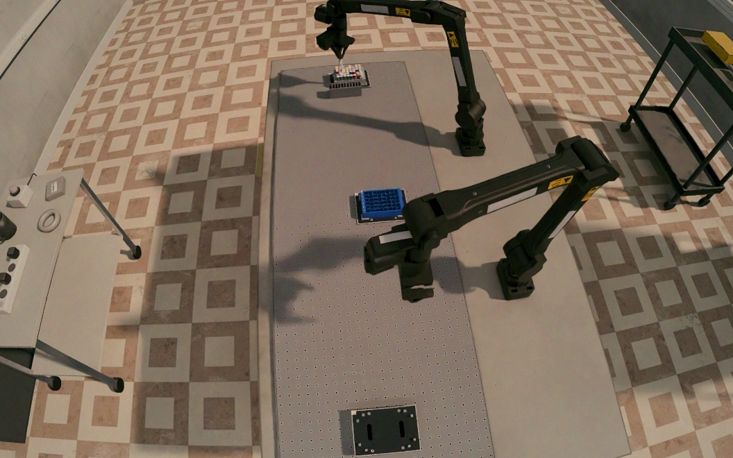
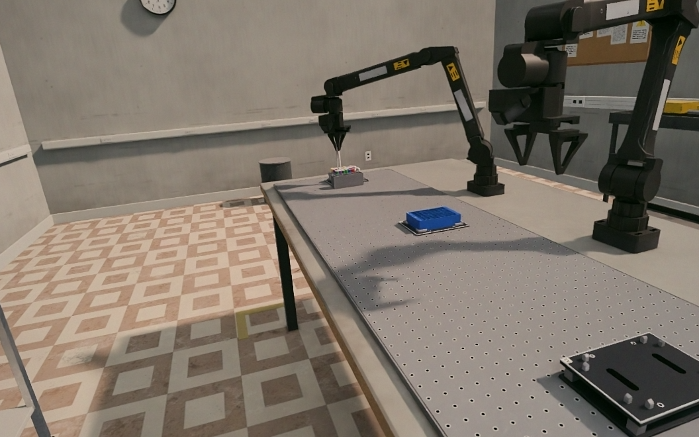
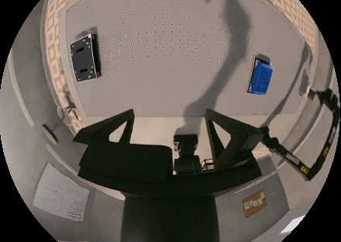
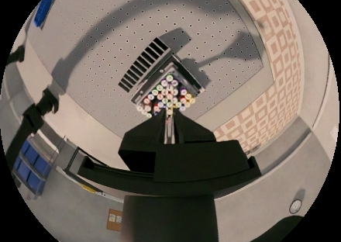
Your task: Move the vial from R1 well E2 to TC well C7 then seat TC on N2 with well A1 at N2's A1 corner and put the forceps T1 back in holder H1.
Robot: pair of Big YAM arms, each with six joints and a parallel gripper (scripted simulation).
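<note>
Now: the forceps T1 30 mm below my right hand. The rest, counted from my right hand: nest N2: 1330 mm to the left, 120 mm below.
</note>
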